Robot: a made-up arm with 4 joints. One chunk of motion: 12 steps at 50 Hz.
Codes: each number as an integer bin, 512 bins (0 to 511) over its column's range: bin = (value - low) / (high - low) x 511, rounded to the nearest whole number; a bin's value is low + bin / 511 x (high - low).
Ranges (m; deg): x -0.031..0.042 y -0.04..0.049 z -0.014..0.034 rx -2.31..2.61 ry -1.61..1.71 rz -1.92..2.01
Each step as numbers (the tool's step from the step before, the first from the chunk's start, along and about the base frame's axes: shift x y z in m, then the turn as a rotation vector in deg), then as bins.
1 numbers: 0.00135 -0.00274 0.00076 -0.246 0.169 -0.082
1 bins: 226 214 157 214 274 239
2 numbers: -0.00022 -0.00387 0.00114 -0.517 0.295 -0.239
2 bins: 215 207 161 186 293 219
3 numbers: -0.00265 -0.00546 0.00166 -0.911 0.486 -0.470
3 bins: 198 198 167 145 323 189
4 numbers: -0.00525 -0.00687 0.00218 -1.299 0.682 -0.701
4 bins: 180 190 172 105 353 159
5 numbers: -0.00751 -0.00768 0.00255 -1.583 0.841 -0.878
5 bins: 164 186 176 76 377 135
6 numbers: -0.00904 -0.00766 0.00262 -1.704 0.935 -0.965
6 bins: 154 186 177 63 392 124
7 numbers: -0.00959 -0.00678 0.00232 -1.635 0.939 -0.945
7 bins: 150 191 174 70 392 127
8 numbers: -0.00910 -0.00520 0.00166 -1.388 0.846 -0.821
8 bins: 153 200 167 96 378 143
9 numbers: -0.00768 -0.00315 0.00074 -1.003 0.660 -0.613
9 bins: 163 212 157 136 349 170
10 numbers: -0.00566 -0.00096 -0.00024 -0.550 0.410 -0.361
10 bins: 177 224 146 183 311 203
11 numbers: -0.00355 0.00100 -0.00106 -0.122 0.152 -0.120
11 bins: 192 235 138 227 271 234
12 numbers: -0.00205 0.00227 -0.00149 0.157 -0.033 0.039
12 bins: 203 243 133 256 243 255
